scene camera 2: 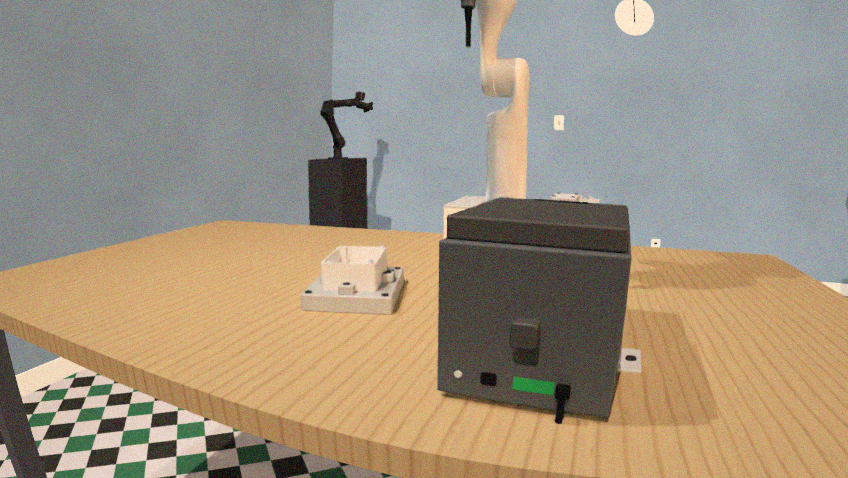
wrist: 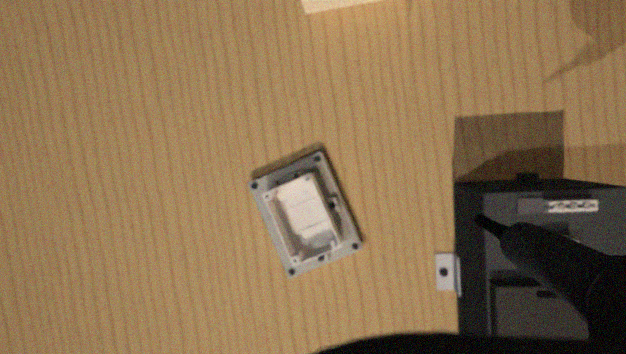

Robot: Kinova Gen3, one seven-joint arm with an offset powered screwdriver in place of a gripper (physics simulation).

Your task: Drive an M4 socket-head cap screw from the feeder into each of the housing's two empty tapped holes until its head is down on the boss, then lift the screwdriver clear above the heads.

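Note:
The white housing (scene camera 2: 351, 276) (wrist: 306, 207) is an open-topped box seated in the grey fixture plate (scene camera 2: 349, 304) (wrist: 346, 222), turned at an angle on the table. Small marks show at its corners, too blurred to tell filled holes from empty ones. The screw feeder (scene camera 2: 531, 285) (wrist: 540, 320) is a large dark box to the housing's right. My screwdriver (scene camera 2: 468, 44) (wrist: 480, 219) is high above the table, well clear of the housing. In the wrist view its black tip overlaps the feeder. No screw can be made out on the tip, but it is too small and dark to tell.
A light tab with a dark hole (scene camera 2: 630, 359) (wrist: 443, 271) sticks out beside the feeder. A light strip (wrist: 573, 205) shows on the feeder. The white arm (scene camera 2: 505, 154) stands behind the table. A black arm (scene camera 2: 333, 121) stands on a dark pedestal (scene camera 2: 337, 192) farther back.

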